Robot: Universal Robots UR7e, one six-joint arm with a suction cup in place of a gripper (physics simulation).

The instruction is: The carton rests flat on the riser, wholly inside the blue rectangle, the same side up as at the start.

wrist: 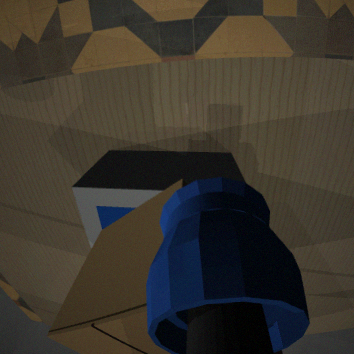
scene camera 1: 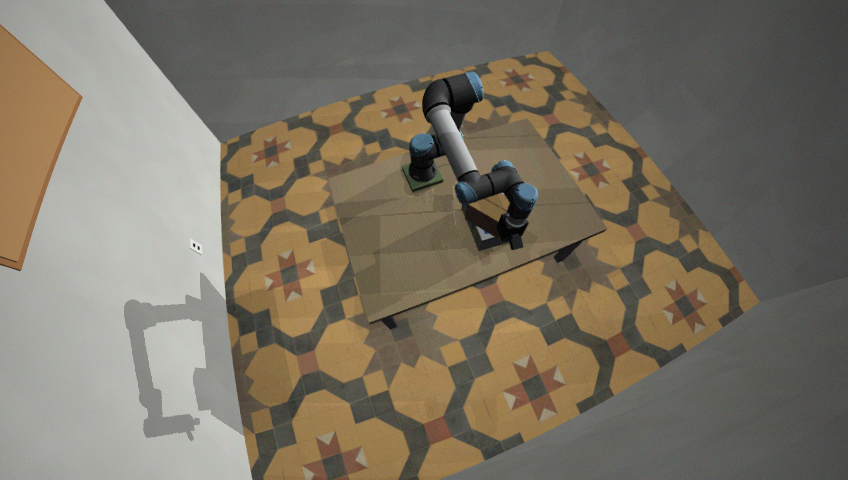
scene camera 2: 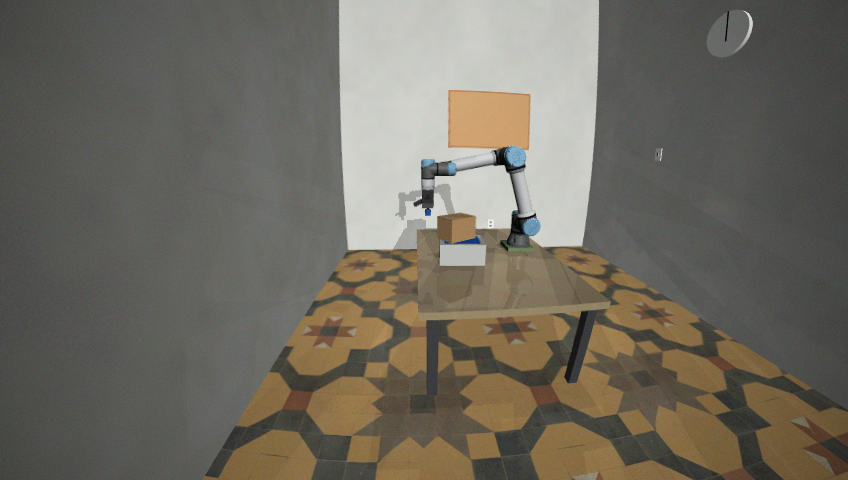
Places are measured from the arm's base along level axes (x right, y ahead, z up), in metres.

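Pixels of known places: end effector, tool point: [wrist: 214,225] [scene camera 2: 427,215]; arm's base, origin of the base link: [scene camera 1: 422,170] [scene camera 2: 518,244].
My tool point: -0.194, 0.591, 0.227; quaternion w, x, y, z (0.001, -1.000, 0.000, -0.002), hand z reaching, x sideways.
Note:
For each thing: its top centre in the pictures, then the offset to it from my tool point, as dx, dy, dz. Level surfaces: height alone.
- brown carton, middle of its top: [scene camera 1: 493,203] [scene camera 2: 456,216] -0.009, -0.165, -0.002
- riser, middle of its top: [wrist: 161,265] [scene camera 1: 492,211] [scene camera 2: 461,239] -0.039, -0.195, -0.132
- blue rectangle, middle of its top: [wrist: 161,265] [scene camera 1: 492,211] [scene camera 2: 461,239] -0.039, -0.195, -0.132
- wooden table, its level: dz -0.252
The brown carton [scene camera 1: 484,215] [scene camera 2: 456,228] [wrist: 117,265] stands on the riser [scene camera 1: 490,244] [scene camera 2: 462,254] [wrist: 82,197], turned at an angle to it. Its base looks level in scene camera 2, and one corner reaches the riser's left edge or slightly past it. Parts of the blue rectangle [scene camera 1: 486,232] [scene camera 2: 470,240] [wrist: 111,216] show beside the carton; the rest is covered. My suction cup [scene camera 2: 427,212] [wrist: 215,197] is empty and apart from the carton, to its left in scene camera 2, near the height of its top. The wrist hides the cup in scene camera 1.
The wooden table [scene camera 1: 404,237] [scene camera 2: 505,291] carries the riser and the arm's green base plate [scene camera 1: 423,182] [scene camera 2: 516,248]. The arm reaches over the riser from the base. In scene camera 1, the riser stands near the table's long edge.

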